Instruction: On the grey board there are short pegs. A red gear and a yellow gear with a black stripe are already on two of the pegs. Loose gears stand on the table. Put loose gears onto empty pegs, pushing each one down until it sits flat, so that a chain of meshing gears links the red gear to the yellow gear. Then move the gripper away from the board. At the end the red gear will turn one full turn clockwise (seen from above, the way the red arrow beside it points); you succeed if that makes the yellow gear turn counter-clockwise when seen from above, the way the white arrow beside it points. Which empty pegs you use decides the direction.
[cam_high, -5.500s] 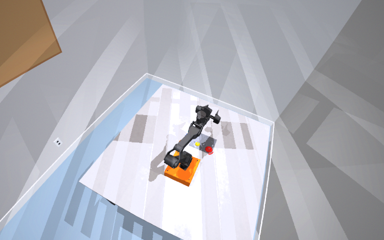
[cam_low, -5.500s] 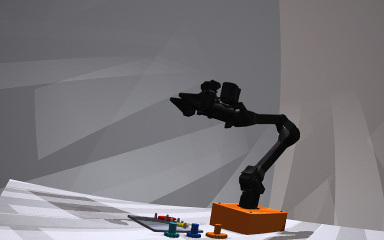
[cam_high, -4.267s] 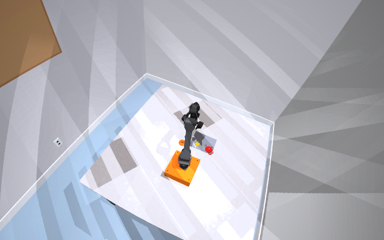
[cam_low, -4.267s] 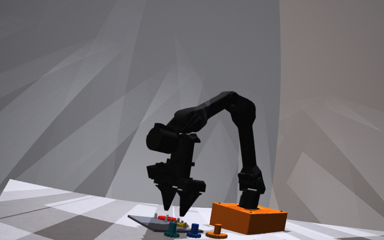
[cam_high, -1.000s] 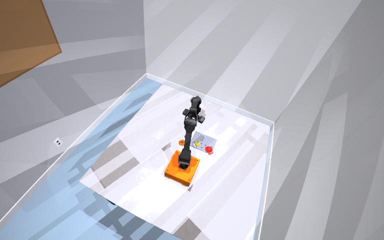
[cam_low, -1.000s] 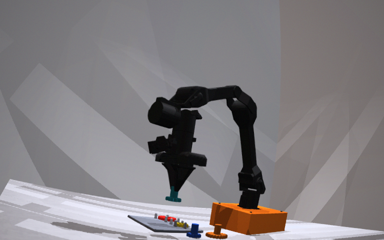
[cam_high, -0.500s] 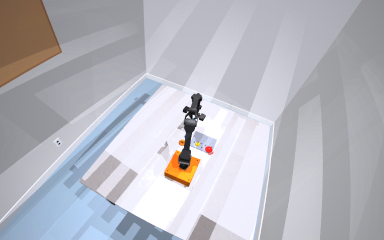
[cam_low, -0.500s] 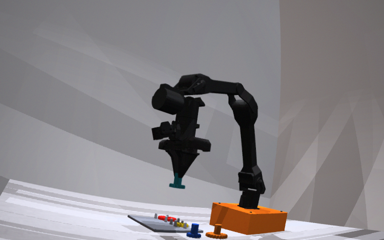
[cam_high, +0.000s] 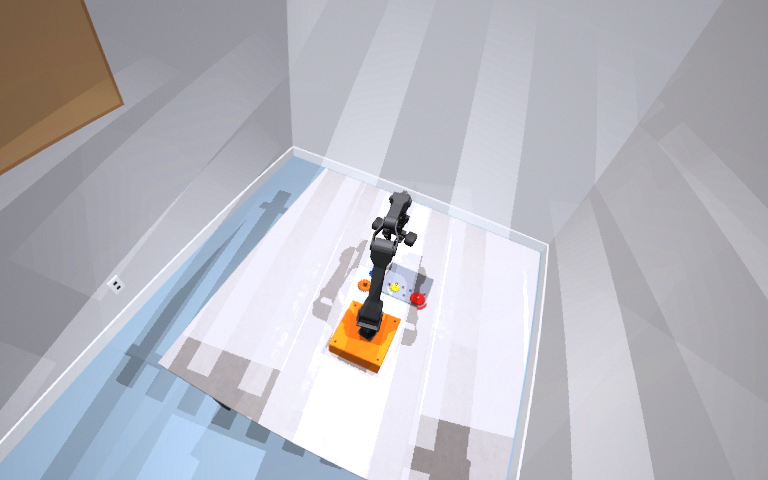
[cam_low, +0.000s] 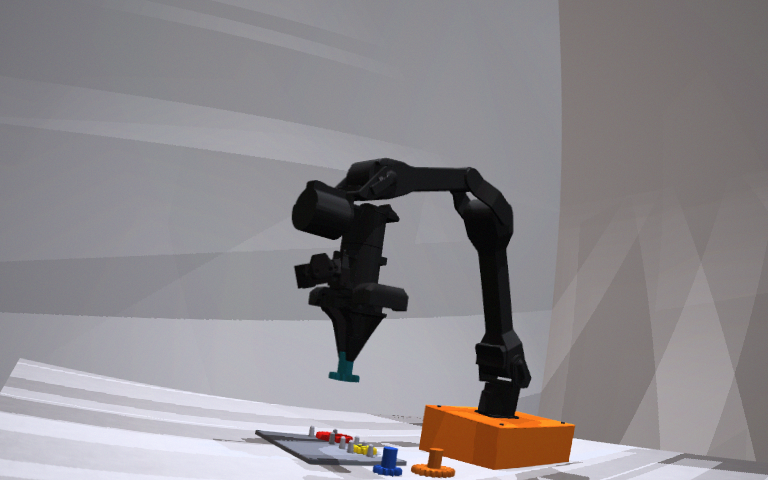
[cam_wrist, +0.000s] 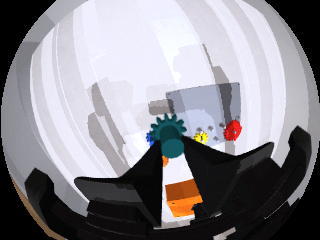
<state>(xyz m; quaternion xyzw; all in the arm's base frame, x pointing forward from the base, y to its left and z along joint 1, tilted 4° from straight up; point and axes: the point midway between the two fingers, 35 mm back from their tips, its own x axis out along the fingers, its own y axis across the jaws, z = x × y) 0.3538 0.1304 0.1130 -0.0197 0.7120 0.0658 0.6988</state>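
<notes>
My gripper tip is 70 mm past the red gear, 210 mm to the left of it and 140 mm above it. The rest, counted from my gripper tip: yellow gear 80 mm behind, 100 mm to the right, 140 mm below; then blue gear 80 mm behind, 20 mm to the left, 140 mm below; then teal gear 10 mm below.
</notes>
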